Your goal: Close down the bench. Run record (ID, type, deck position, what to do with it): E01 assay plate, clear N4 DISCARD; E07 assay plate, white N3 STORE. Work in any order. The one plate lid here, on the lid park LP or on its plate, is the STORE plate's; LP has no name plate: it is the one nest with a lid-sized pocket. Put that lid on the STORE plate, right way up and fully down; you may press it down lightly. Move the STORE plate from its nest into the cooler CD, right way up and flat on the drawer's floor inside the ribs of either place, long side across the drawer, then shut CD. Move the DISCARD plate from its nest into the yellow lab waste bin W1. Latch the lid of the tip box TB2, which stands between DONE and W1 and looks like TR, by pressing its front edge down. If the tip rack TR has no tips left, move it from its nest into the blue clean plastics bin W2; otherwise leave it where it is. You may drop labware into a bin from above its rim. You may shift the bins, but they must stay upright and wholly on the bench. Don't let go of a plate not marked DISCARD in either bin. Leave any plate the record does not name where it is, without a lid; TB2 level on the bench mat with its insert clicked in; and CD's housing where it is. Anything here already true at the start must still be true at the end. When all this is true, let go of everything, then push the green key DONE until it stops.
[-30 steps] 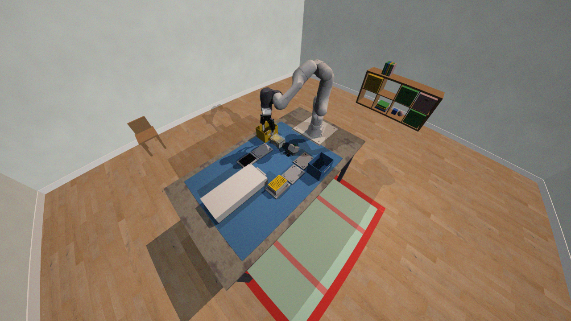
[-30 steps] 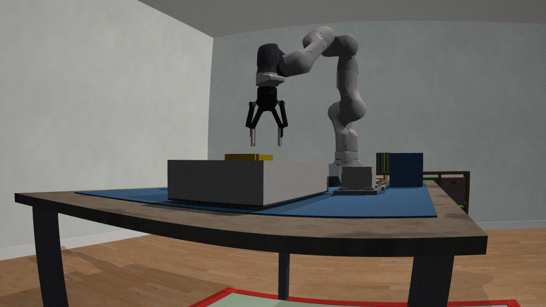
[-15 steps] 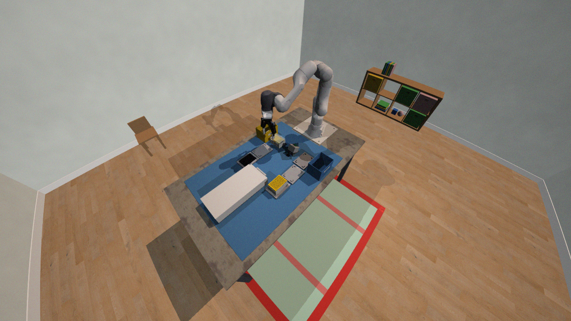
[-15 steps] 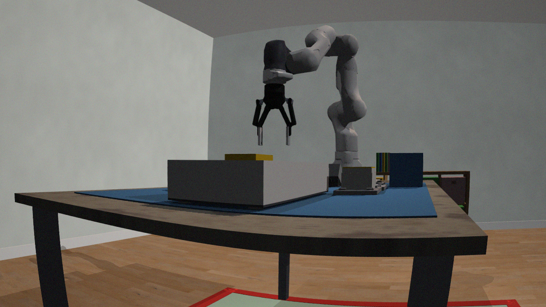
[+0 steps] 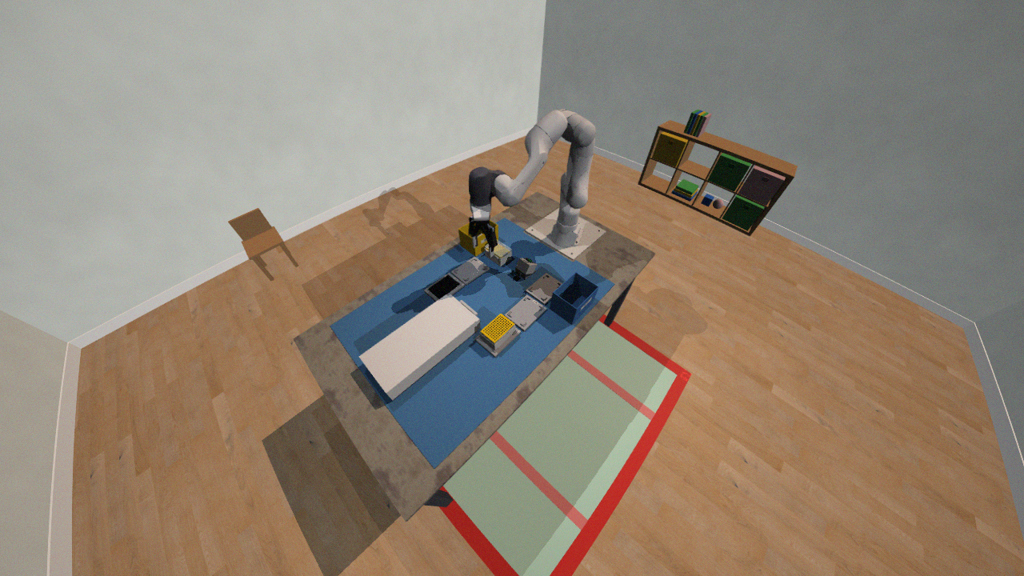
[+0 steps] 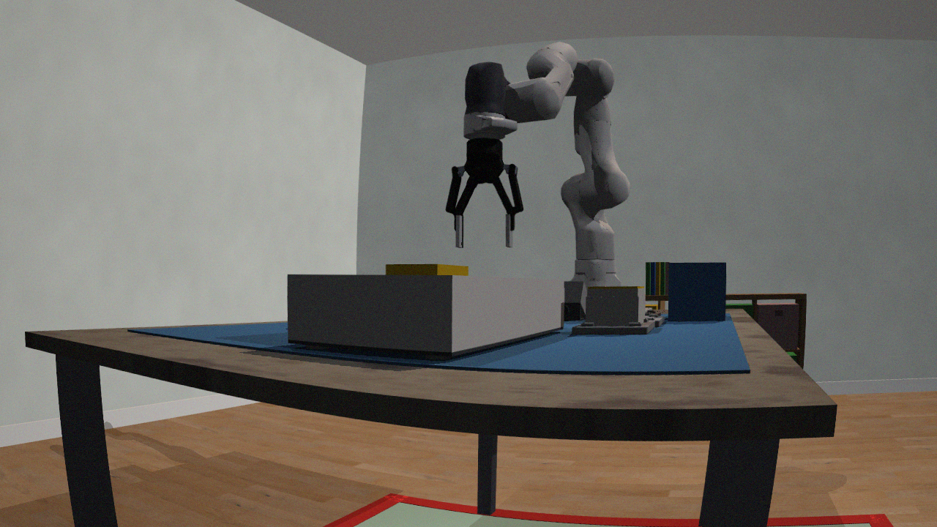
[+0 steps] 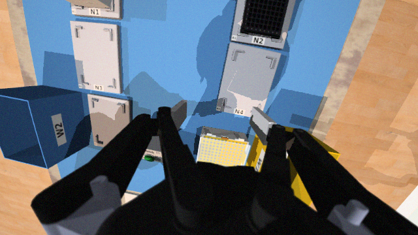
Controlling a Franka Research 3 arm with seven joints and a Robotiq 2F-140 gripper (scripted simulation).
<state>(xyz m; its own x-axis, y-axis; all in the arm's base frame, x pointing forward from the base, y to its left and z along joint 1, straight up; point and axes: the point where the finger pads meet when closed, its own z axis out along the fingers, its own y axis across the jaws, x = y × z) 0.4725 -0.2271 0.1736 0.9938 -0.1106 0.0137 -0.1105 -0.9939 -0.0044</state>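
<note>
My gripper is now 27 cm short of the tip rack TR, 27 cm to the right of it and 12 cm above it. The rest, counted from my hand: yellow insert (14 cm behind, 1 cm to the right, 12 cm below); then TB2 lid (14 cm behind, 1 cm to the right, 12 cm below); then nest N4 (3 cm ahead, 7 cm to the right, 17 cm below).
</note>
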